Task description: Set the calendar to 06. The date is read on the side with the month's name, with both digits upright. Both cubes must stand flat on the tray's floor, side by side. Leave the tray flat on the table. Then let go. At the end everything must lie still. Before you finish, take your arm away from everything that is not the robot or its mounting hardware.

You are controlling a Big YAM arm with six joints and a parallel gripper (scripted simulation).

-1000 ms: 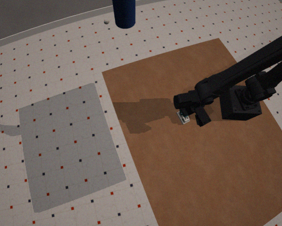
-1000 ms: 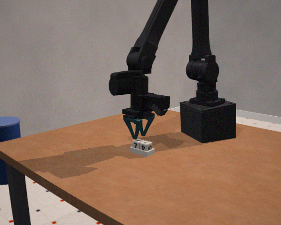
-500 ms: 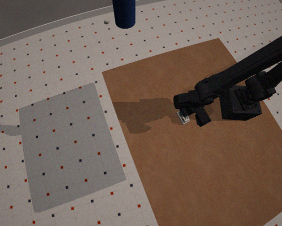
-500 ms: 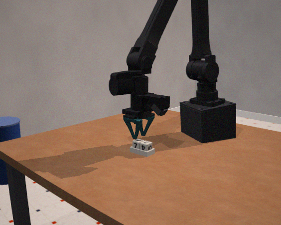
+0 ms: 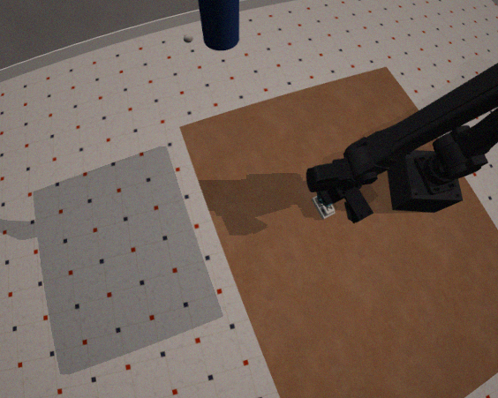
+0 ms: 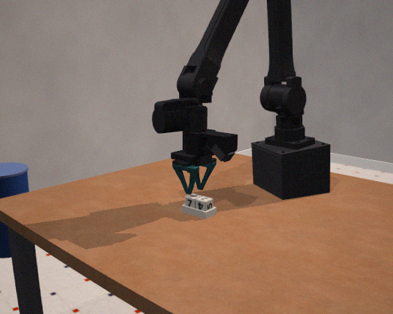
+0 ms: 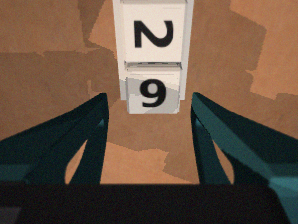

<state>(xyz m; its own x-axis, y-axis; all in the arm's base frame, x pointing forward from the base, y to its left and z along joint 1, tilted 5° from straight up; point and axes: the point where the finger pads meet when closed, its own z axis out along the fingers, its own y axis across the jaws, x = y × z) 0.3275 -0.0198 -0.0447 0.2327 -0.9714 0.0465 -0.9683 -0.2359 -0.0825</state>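
The white digit cube is 3 cm below my hand. Also, from my hand: white tray 5 cm below, 2 cm to the left.
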